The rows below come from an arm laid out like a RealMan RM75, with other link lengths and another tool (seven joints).
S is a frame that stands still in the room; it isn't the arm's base.
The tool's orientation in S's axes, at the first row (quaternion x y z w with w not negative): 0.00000 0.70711 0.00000 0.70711
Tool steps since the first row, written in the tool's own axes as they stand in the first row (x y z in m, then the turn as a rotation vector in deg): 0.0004 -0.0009 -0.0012 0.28 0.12 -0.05; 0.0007 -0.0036 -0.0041 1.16 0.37 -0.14; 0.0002 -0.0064 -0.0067 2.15 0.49 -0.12; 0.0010 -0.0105 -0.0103 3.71 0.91 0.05; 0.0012 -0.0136 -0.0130 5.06 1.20 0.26; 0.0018 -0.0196 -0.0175 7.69 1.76 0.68; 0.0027 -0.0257 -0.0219 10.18 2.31 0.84; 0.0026 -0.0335 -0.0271 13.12 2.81 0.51
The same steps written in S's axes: -0.0012 -0.0009 -0.0004 -0.05 0.12 -0.28; -0.0041 -0.0036 -0.0007 -0.14 0.37 -1.16; -0.0067 -0.0064 -0.0002 -0.12 0.49 -2.15; -0.0103 -0.0105 -0.0010 0.05 0.91 -3.71; -0.0130 -0.0136 -0.0012 0.26 1.20 -5.06; -0.0175 -0.0196 -0.0018 0.68 1.76 -7.69; -0.0219 -0.0257 -0.0027 0.84 2.31 -10.18; -0.0271 -0.0335 -0.0026 0.51 2.81 -13.12
